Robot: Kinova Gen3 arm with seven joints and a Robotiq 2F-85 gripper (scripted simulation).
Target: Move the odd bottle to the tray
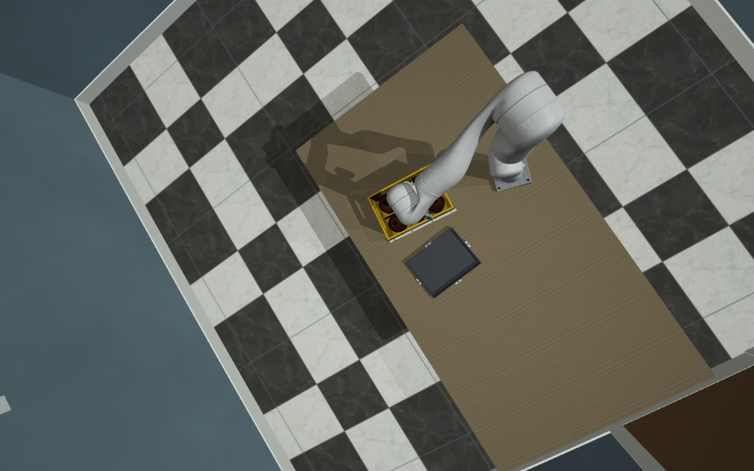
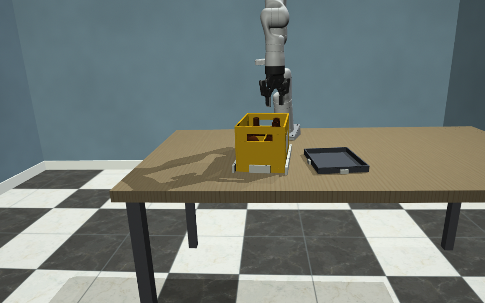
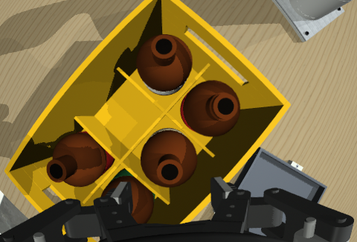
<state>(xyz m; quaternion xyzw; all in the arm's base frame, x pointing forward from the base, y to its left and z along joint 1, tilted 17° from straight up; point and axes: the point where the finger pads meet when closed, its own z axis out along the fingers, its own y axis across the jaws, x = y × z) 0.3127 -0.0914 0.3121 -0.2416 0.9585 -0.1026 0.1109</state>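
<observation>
Right now my hand is 16 cm above the yellow crate, 4 cm to the left of it and 1 cm past it. From my hand the other things lie so: brown bottle: 16 cm below, 8 cm behind, 2 cm to the left; then dark tray: 23 cm to the left, 23 cm below, 7 cm ahead.
</observation>
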